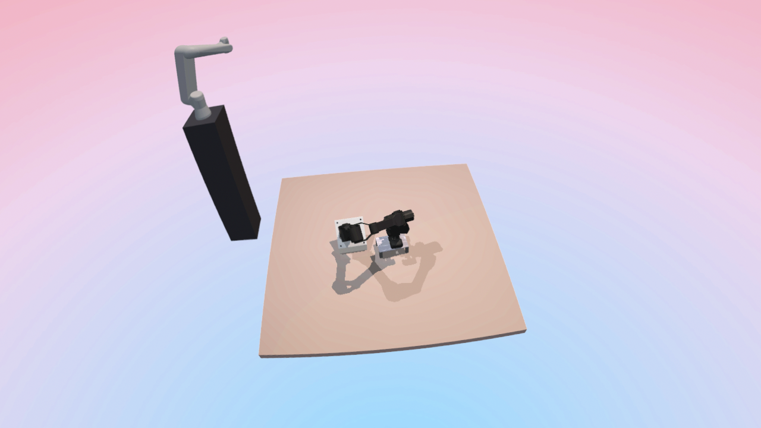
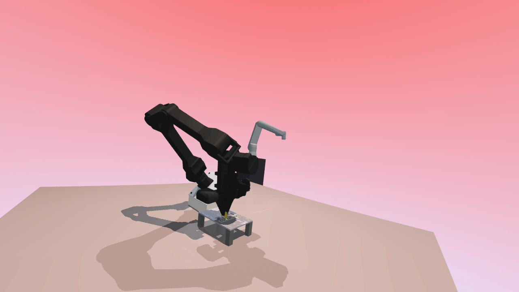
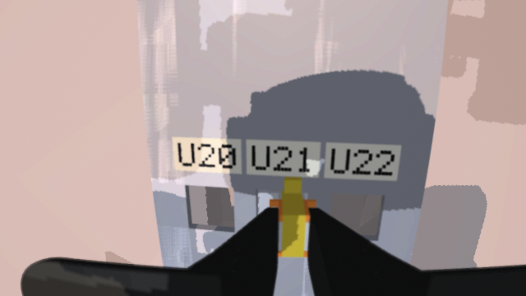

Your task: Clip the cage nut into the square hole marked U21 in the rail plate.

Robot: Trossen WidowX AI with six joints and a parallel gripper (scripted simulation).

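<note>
My gripper tip is 1 cm above the cage nut.
</note>
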